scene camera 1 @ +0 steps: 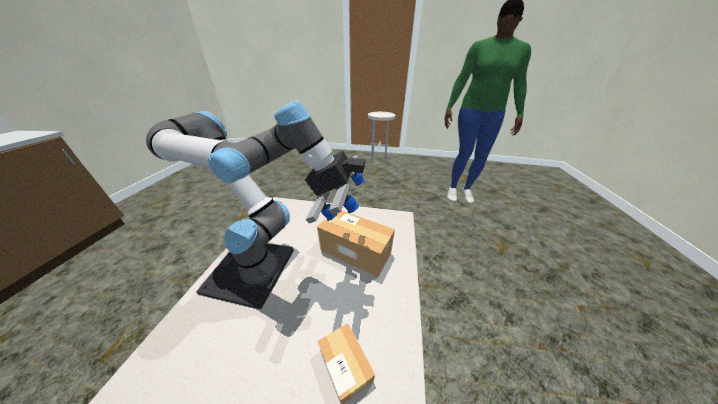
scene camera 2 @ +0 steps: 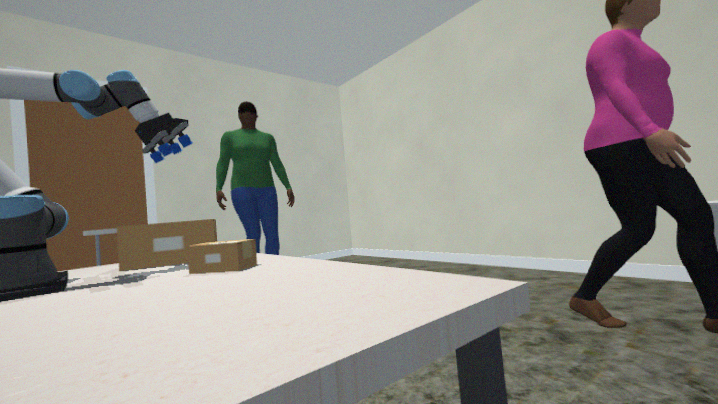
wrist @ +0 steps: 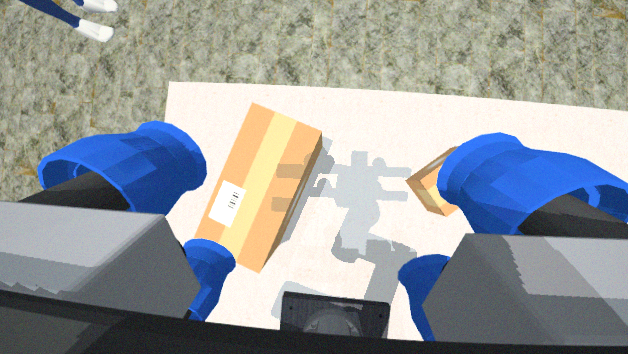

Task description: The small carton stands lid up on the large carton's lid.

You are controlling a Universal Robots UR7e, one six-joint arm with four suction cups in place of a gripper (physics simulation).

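Seen in the pictures: end effector, tool point: (scene camera 2: pixel 173 153) (wrist: pixel 316 225); arm's base, origin of the base link: (scene camera 1: pixel 259 268) (scene camera 2: pixel 16 283).
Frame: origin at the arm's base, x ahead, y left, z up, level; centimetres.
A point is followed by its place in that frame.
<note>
The large carton (scene camera 1: pixel 356 251) @[x 40.9, y 8.3, z 8.5 cm] (scene camera 2: pixel 138 246) @[x 28.0, y 13.3, z 5.6 cm] (wrist: pixel 260 185) @[x 39.6, y 15.9, z 13.2 cm] stands lid up on the table, with tape and a white label on its lid. The small carton (scene camera 1: pixel 357 354) @[x 46.2, y -26.1, z 5.6 cm] (scene camera 2: pixel 225 258) @[x 41.2, y -33.4, z 1.4 cm] (wrist: pixel 427 192) @[x 39.5, y -20.2, z 5.0 cm] stands apart from it on the table, lid up, nearer scene camera 1. In the wrist view it is on the right, partly hidden behind a blue cup. My gripper (scene camera 1: pixel 343 195) @[x 38.7, y 3.9, z 37.5 cm] (scene camera 2: pixel 170 148) (wrist: pixel 320 215) @[x 38.7, y 3.9, z 37.5 cm] is open, with its suction cups touching nothing. It hangs tilted above the table, above the large carton in scene camera 2's view. One cup hides behind the tool in scene camera 1's view.
The table (scene camera 1: pixel 241 366) @[x 11.6, y -32.7, z -2.2 cm] (scene camera 2: pixel 301 326) @[x 29.6, y -92.2, z -2.2 cm] (wrist: pixel 210 110) @[x 60.1, y 37.8, z -2.2 cm] carries my black base plate (scene camera 1: pixel 225 291) @[x -8.0, y -12.0, z -0.5 cm] (wrist: pixel 295 305) @[x 7.8, y 9.7, z 0.4 cm]. A person in green (scene camera 1: pixel 499 75) (scene camera 2: pixel 253 155) stands beyond it. A person in pink (scene camera 2: pixel 622 95) is at the right. A stool (scene camera 1: pixel 381 116) and a cabinet (scene camera 1: pixel 45 200) stand farther off.
</note>
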